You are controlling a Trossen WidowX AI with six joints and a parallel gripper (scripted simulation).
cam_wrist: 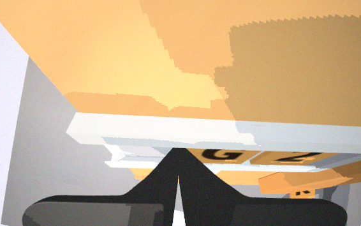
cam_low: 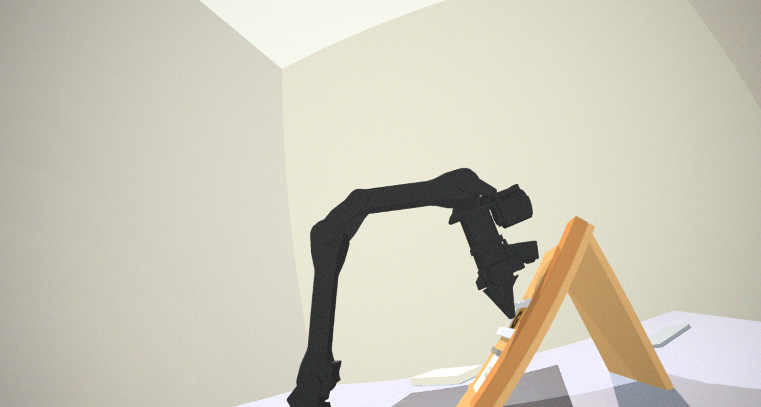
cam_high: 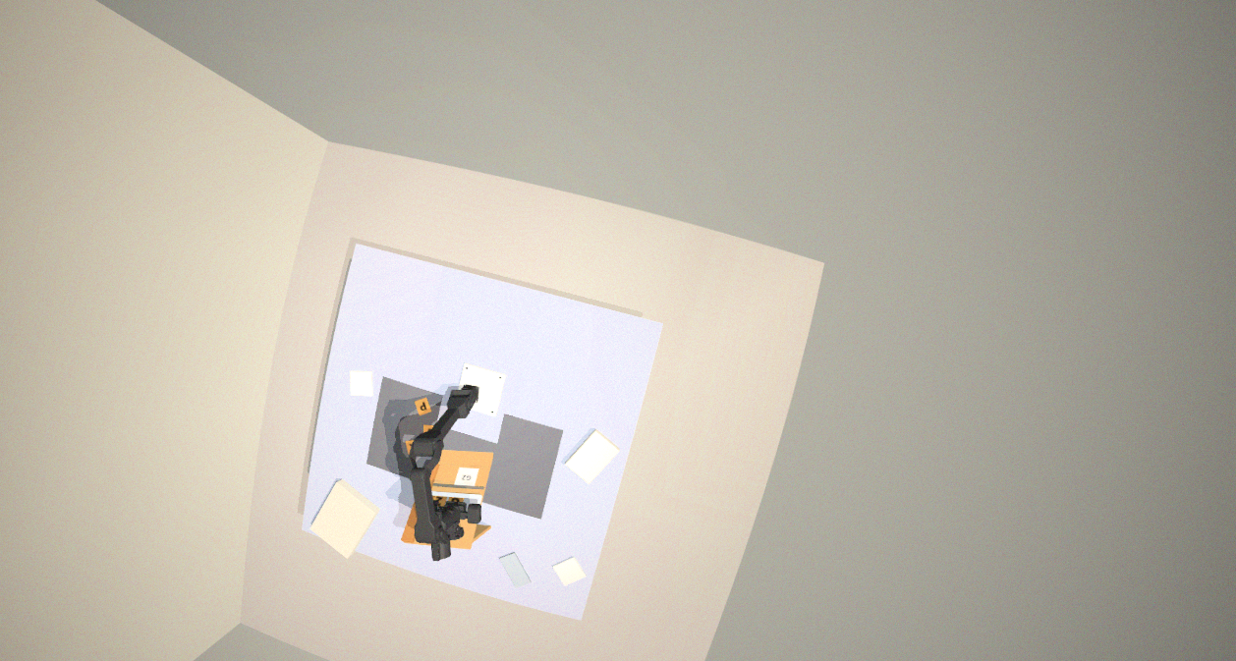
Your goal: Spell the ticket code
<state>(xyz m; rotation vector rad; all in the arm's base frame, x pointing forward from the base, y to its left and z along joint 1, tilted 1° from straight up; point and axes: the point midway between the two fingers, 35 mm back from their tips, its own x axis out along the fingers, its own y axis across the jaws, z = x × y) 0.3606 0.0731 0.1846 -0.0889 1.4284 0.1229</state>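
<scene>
The white ticket is 6 cm behind my gripper tip, 3 cm to the right of it and 8 cm below it. From my gripper tip the other things lie so: grey slab 35 cm ahead, 18 cm to the left, 16 cm below; grey mat 16 cm behind, 9 cm to the right, 16 cm below.
</scene>
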